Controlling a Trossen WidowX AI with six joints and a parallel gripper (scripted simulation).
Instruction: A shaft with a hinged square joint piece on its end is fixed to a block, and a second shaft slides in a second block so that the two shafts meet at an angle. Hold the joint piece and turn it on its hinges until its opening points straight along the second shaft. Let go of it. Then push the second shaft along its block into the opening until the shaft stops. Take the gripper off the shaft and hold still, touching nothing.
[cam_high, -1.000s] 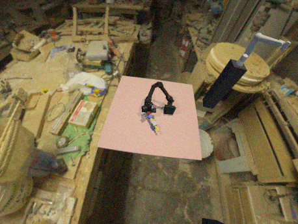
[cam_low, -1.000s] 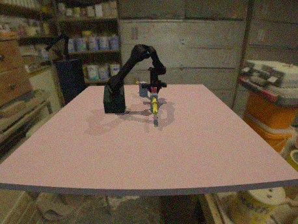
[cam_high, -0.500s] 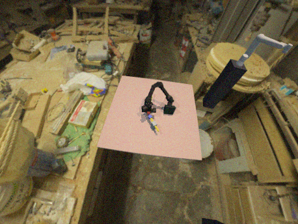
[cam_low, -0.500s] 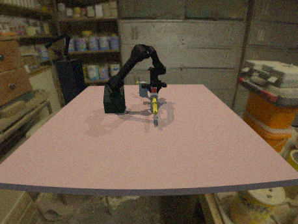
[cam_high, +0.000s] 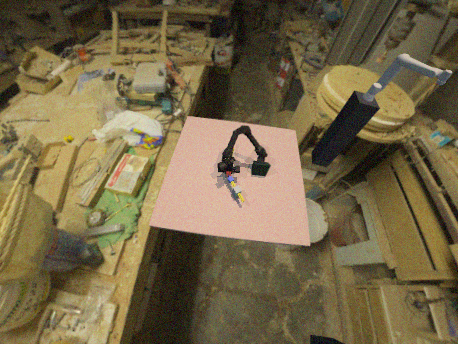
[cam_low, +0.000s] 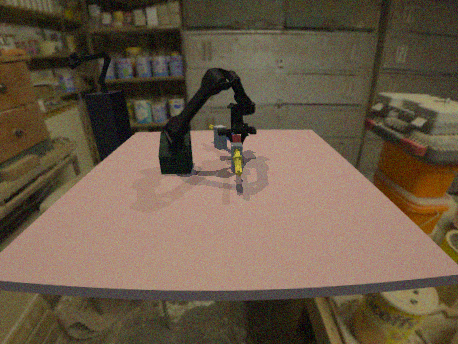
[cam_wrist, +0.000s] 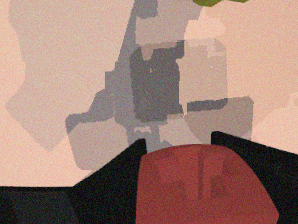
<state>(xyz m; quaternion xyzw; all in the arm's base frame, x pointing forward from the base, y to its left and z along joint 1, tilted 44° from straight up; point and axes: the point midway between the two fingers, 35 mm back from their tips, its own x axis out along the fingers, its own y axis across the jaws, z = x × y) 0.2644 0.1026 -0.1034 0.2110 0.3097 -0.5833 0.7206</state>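
My gripper tip is 4 cm below the red joint piece and 2 cm to the right of it.
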